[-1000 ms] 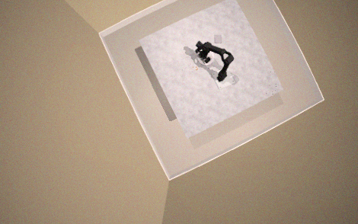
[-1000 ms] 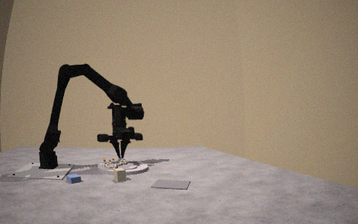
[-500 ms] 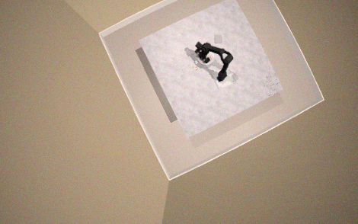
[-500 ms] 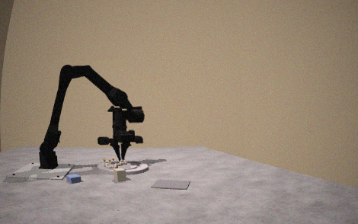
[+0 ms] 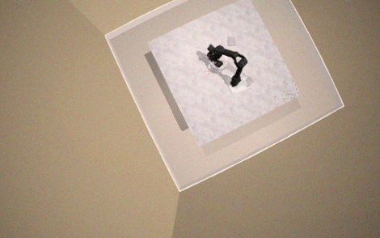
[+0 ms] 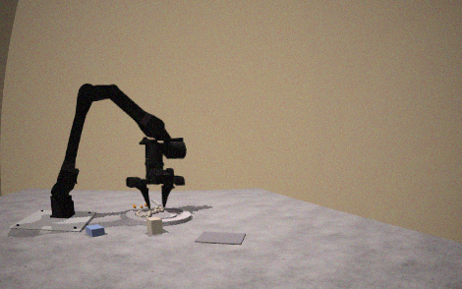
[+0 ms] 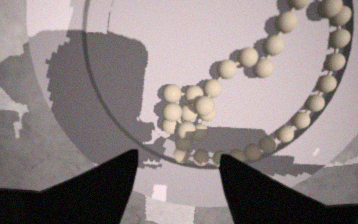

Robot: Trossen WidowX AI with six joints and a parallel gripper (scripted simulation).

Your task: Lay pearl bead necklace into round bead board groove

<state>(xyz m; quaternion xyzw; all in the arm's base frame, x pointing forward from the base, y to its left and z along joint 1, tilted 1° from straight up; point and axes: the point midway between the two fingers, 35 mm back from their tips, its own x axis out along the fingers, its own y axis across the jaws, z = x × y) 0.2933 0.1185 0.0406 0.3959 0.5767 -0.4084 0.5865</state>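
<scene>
Now: gripper tip 6 cm to the left of the round bead board, 1 cm short of it and 1 cm above it. Also, from my gripper tip: flat grey plate 29 cm to the right, 16 cm ahead, 2 cm below; then cream cube 23 cm to the right, 1 cm ahead; then blue block 26 cm to the right, 14 cm behind, 1 cm below.
</scene>
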